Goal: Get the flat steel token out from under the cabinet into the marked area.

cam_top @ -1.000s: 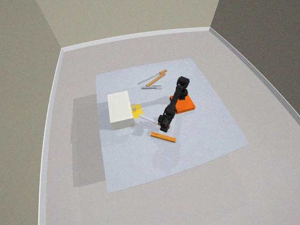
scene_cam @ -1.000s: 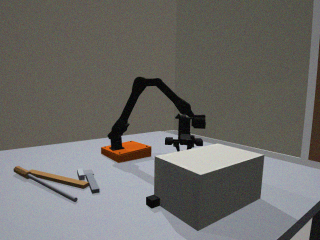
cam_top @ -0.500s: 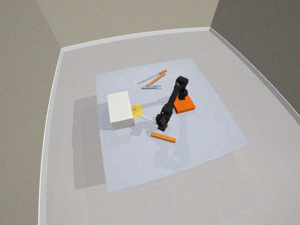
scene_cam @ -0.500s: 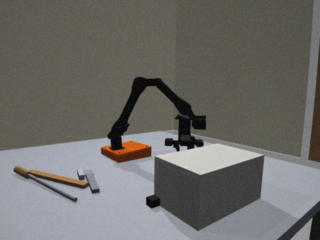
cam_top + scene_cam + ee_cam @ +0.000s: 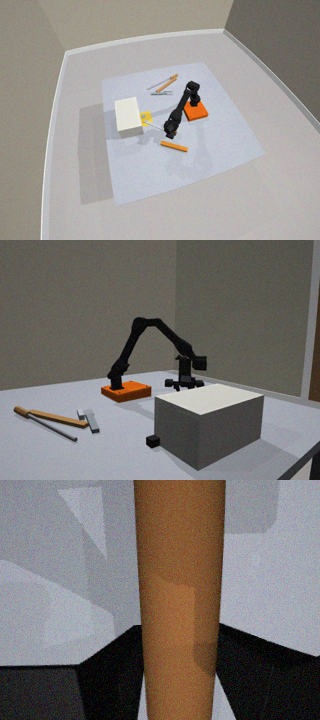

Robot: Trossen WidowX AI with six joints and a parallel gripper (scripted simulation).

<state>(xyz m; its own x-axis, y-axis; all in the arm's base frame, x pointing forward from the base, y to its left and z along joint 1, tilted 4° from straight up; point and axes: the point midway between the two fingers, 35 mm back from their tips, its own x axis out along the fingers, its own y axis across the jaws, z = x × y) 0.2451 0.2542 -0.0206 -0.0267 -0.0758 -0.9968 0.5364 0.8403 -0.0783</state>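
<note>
Now: the orange flat bar 1 cm ahead of my gripper tip, 13 cm to the left of it and 1 cm above it. From my gripper tip the other things lie so: small grey token: 24 cm ahead, 20 cm to the right; wooden stick: 4 cm behind, 57 cm to the right.
</note>
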